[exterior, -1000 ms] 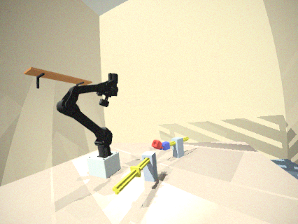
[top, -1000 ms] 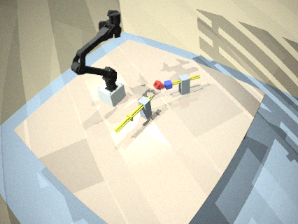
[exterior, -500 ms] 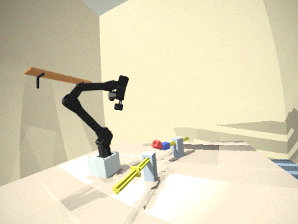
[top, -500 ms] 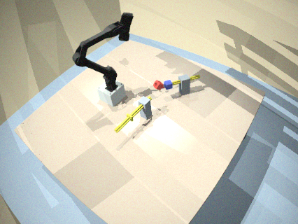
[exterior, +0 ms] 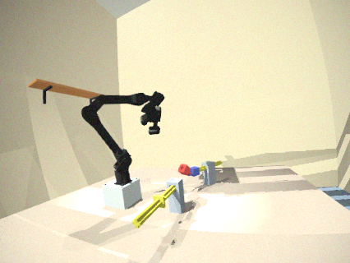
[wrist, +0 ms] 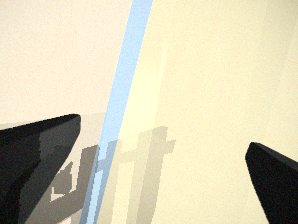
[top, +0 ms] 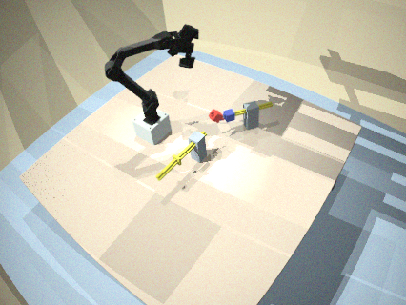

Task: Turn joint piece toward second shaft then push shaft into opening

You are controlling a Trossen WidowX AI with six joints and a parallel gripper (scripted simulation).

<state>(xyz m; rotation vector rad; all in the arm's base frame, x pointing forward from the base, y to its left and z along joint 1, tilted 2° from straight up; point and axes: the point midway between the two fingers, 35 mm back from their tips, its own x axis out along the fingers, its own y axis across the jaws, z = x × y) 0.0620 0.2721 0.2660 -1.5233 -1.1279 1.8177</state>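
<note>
The red joint piece lies 20 cm ahead of my gripper tip, 13 cm to the right of it and 23 cm below it.
</note>
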